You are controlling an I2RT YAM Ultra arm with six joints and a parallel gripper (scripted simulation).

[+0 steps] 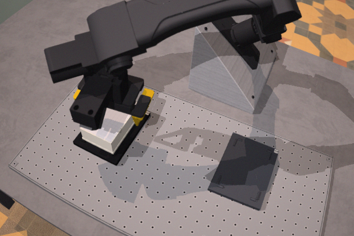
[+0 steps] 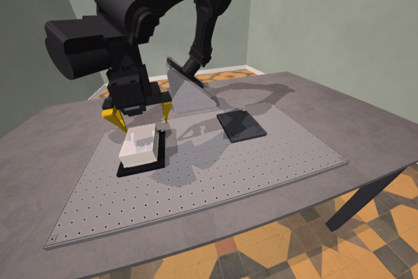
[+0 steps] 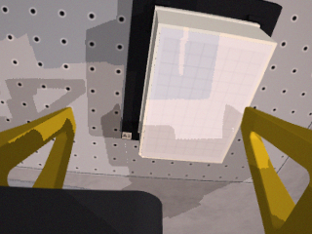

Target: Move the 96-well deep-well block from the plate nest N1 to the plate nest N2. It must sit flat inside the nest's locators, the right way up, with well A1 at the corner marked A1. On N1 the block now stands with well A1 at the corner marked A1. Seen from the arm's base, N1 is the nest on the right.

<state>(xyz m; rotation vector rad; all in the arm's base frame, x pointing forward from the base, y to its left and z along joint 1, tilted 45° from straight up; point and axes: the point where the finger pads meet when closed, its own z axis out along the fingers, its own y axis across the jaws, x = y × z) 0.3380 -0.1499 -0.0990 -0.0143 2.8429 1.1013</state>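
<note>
Right now my hand is 3 cm past the white 96-well deep-well block, 3 cm to the left of it and 8 cm above it. Round my hand: nest N2: 3 cm behind, 29 cm to the left, 10 cm below; then black plate nest N1: 3 cm behind, 3 cm to the right, 10 cm below.
</note>
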